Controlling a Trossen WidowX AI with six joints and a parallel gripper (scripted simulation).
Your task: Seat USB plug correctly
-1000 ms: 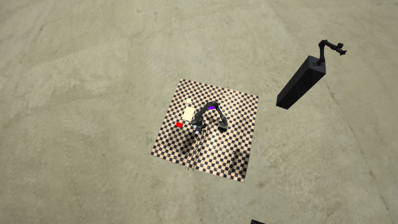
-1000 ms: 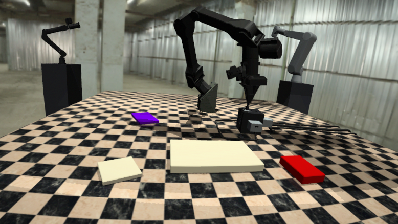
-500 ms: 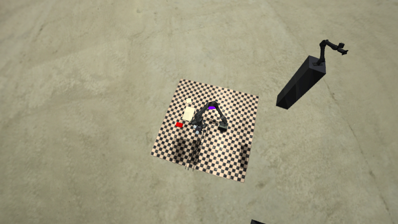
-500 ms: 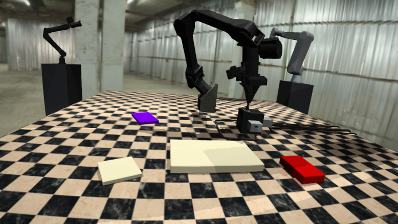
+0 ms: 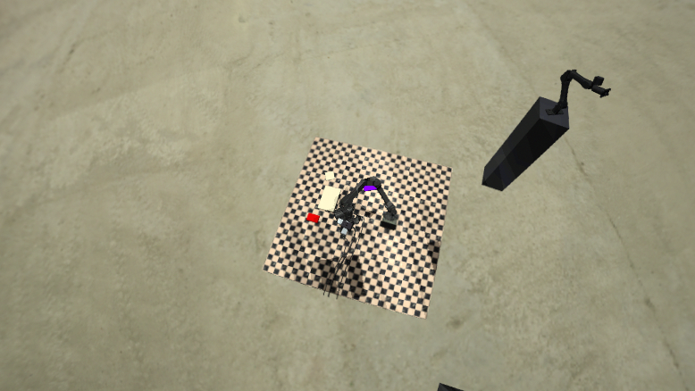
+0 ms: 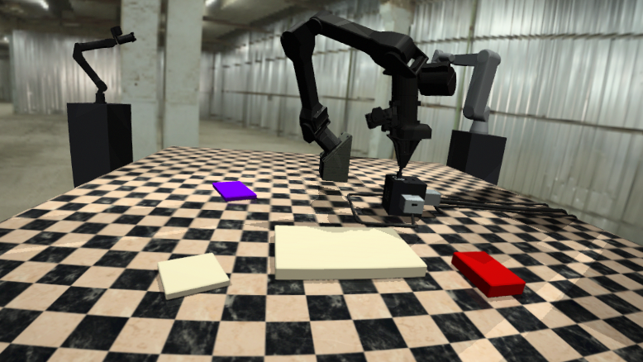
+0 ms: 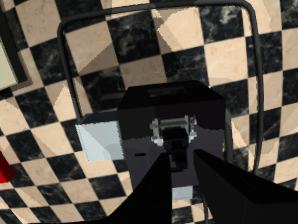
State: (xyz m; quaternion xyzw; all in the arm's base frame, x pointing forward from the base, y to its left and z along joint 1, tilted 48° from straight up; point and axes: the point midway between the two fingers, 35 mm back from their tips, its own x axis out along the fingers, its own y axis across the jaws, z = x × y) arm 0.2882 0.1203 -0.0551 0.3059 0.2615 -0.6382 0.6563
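My gripper tip is now 1 cm above the usb plug. From my gripper tip the other things lie so: large cream slab 23 cm ahead, 15 cm to the right, 9 cm below; then red block 29 cm ahead, 9 cm below, 5 cm to the left; then purple tile 38 cm to the right, 10 cm below, 6 cm behind.
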